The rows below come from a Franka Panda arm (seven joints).
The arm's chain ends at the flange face. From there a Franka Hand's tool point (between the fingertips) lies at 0.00 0.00 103.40 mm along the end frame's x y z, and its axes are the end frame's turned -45 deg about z.
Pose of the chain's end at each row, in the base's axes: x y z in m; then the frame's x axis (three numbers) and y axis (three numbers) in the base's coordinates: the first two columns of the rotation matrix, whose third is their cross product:
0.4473 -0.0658 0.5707 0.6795 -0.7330 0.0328 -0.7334 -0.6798 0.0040
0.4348 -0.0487 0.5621 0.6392 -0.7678 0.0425 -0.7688 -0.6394 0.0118
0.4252 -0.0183 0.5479 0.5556 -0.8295 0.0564 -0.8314 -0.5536 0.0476
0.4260 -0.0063 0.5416 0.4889 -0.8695 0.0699 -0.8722 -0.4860 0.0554
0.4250 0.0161 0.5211 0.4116 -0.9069 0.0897 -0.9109 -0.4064 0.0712
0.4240 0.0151 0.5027 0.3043 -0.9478 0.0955 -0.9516 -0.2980 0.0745
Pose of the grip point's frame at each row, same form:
0.4493 -0.0686 0.4674 0.9991 -0.0376 0.0204 -0.0381 -0.9990 0.0260
0.4367 -0.0529 0.4588 0.9956 -0.0908 0.0217 -0.0916 -0.9950 0.0384
0.4243 -0.0259 0.4448 0.9808 -0.1951 0.0062 -0.1950 -0.9780 0.0735
0.4245 -0.0154 0.4386 0.9624 -0.2712 0.0103 -0.2710 -0.9585 0.0886
0.4221 0.0046 0.4184 0.9351 -0.3539 0.0131 -0.3531 -0.9286 0.1138
0.4196 0.0034 0.4001 0.8881 -0.4595 0.0148 -0.4577 -0.8809 0.1202

